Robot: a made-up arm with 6 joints.
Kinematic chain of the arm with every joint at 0, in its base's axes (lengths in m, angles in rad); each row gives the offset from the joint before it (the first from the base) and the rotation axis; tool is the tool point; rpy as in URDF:
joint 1: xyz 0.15 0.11 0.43 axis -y
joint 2: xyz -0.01 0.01 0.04 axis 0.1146 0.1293 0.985
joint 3: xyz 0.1 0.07 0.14 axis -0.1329 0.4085 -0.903
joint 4: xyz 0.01 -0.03 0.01 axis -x
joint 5: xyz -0.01 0 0.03 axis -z
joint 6: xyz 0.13 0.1 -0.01 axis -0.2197 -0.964 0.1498
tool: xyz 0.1 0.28 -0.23 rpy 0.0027 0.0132 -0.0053
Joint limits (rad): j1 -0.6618..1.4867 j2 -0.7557..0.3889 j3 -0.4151..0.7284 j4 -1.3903..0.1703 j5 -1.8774..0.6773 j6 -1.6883..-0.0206
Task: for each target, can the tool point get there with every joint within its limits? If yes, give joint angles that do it. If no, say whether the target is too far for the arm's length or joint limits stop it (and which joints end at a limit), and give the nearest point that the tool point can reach.
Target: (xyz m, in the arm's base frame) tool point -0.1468 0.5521 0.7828
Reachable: yes | joints 1.2017 -0.1503 -0.1032 -0.9418 -0.0929 -0.4109
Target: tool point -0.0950 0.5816 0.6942
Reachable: yes | joints 0.8563 -0.3179 0.4251 -1.1669 -1.2735 -0.4404
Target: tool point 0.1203 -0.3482 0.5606
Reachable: no: joint limits stop it (at a limit: joint 1, joint 2, joint 3, joint 4, joint 5, joint 6) | nearest point 0.0864 -0.1856 0.5885 | short by 0.168 m
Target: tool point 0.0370 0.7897 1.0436
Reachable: no: too far | nearest point 0.0623 0.5972 0.9061 | short by 0.238 m
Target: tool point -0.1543 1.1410 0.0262
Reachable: no: too far | nearest point -0.0911 0.6248 0.2870 | short by 0.582 m
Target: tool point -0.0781 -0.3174 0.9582
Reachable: no: joint limits stop it (at a limit: joint 2, joint 3, joint 4, joint 6) | nearest point -0.0538 -0.2296 0.9020 | short by 0.107 m
